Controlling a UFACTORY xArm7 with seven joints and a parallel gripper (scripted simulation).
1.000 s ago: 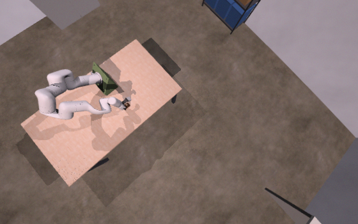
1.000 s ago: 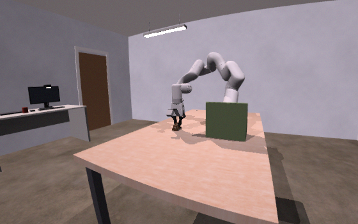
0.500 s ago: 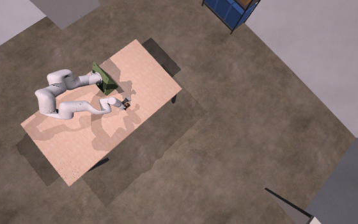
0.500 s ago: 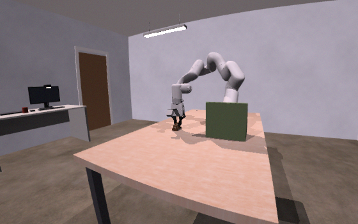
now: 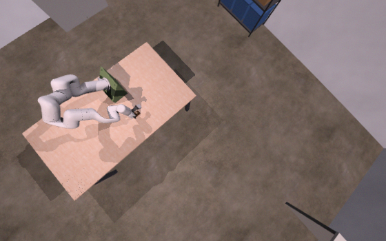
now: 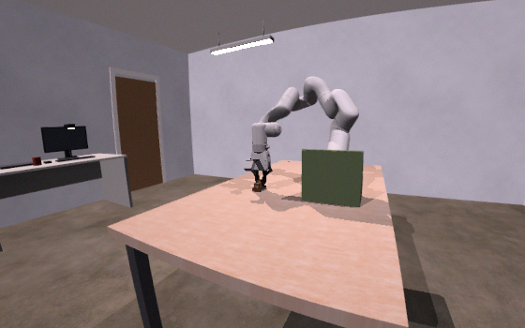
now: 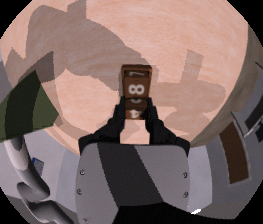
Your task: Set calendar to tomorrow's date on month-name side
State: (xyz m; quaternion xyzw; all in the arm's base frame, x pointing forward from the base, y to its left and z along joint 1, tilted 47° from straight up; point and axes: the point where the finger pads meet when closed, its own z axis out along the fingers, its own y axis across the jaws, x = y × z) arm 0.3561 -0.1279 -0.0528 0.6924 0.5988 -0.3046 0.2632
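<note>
Now: hand 40 mm above the tray and 20 mm to the right of it. Round my hand: calendar cube 30 mm to the left, 20 mm below; then digit cube 10 mm below.
</note>
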